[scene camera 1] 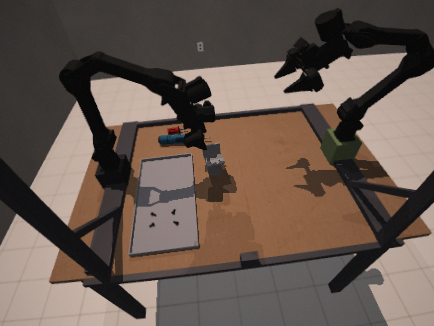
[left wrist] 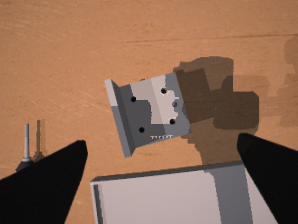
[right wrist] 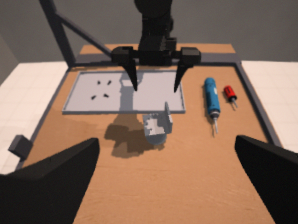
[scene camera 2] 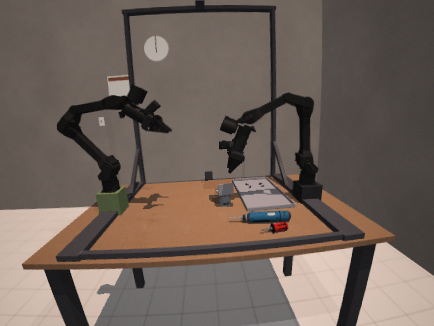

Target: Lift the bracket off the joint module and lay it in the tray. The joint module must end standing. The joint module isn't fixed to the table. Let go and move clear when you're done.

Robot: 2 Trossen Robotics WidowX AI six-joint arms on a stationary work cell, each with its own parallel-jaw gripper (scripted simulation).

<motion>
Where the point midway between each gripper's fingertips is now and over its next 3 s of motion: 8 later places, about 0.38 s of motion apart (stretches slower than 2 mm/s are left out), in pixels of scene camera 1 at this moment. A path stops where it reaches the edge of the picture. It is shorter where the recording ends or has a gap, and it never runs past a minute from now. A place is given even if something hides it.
The left gripper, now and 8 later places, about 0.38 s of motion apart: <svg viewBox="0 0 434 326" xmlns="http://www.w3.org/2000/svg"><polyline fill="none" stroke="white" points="205,140 207,141 207,142 209,141 210,141 210,144 210,149 210,151 211,151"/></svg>
The right gripper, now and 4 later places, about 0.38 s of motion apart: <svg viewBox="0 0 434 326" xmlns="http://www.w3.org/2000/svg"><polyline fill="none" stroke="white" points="279,84 272,86 248,103 231,120 227,124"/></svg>
</motion>
